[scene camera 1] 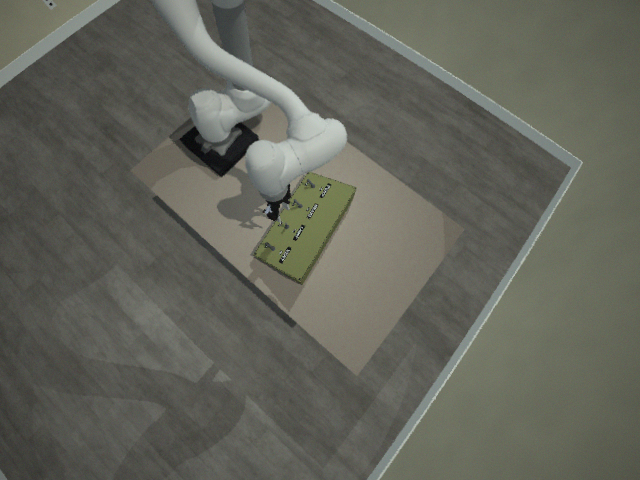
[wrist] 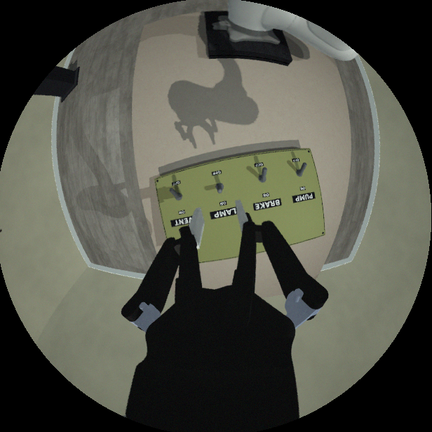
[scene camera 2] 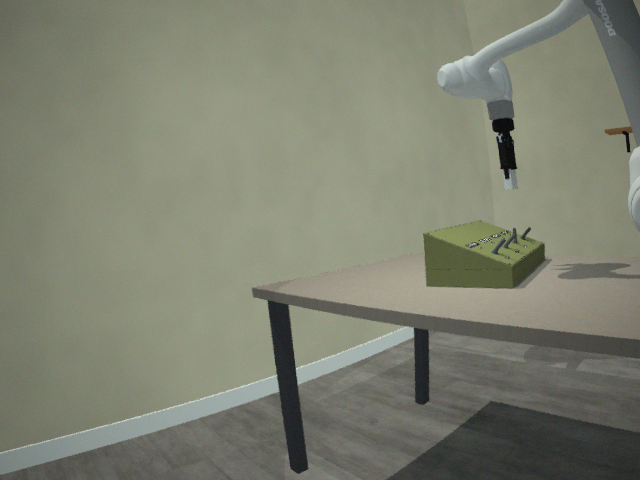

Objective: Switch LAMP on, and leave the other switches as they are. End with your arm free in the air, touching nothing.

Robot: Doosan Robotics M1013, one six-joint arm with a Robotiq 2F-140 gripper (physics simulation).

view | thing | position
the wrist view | my gripper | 219, 211
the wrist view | switch box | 292, 201
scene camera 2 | my gripper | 511, 189
